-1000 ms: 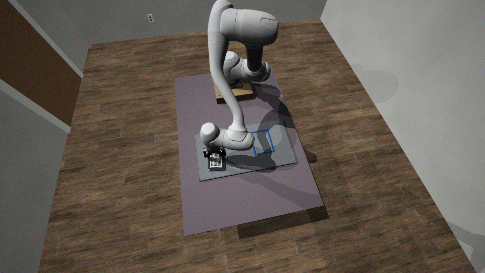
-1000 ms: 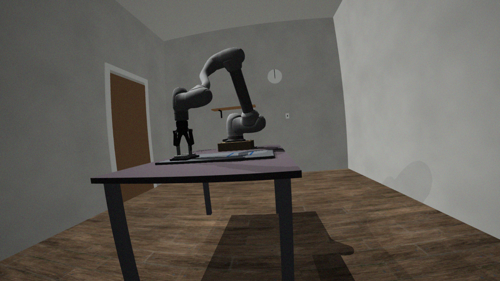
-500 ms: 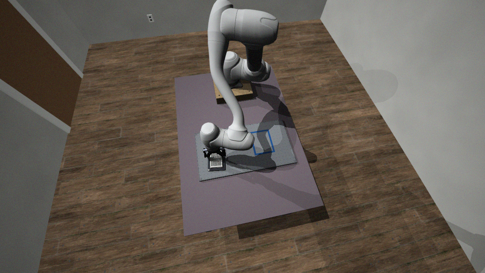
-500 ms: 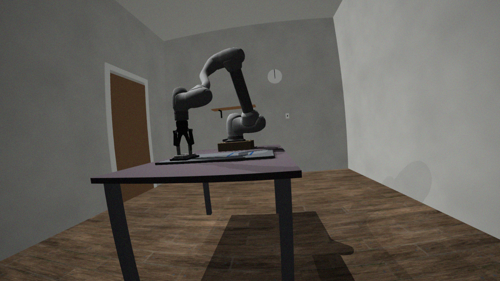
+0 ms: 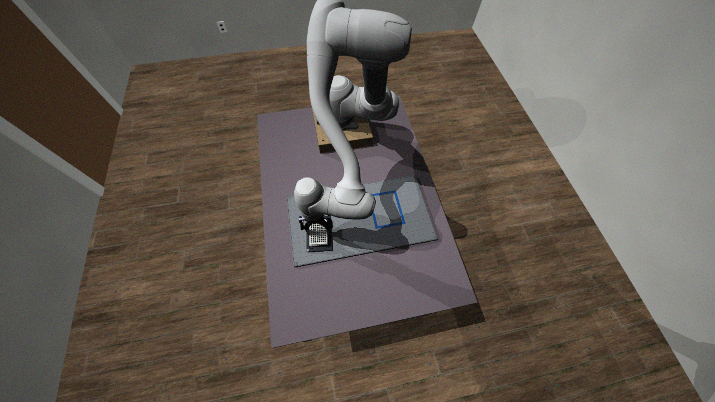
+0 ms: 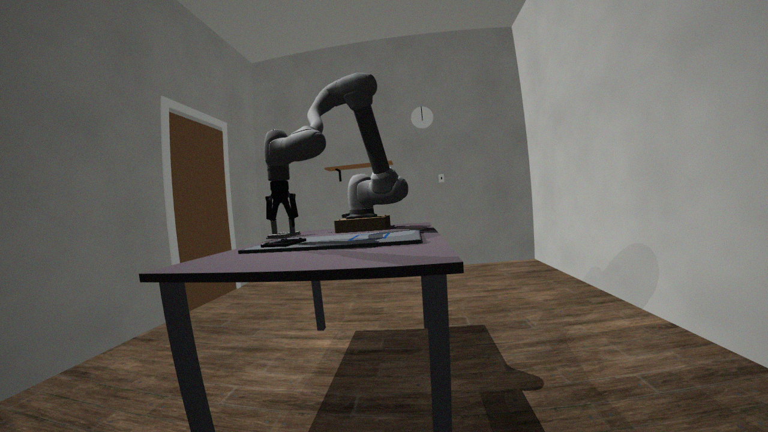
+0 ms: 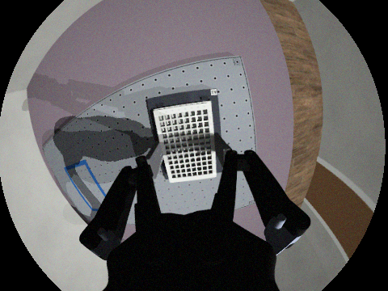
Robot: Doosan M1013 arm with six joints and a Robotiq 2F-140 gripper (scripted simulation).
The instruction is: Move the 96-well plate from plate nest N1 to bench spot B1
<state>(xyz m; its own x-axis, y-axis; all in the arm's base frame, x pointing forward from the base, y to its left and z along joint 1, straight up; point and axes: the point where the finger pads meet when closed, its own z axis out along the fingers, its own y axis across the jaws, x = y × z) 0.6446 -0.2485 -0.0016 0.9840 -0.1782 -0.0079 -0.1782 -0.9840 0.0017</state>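
The dark plate nest N1 is 6 cm below my hand. Also, from my hand: white 96-well plate: 2 cm below.
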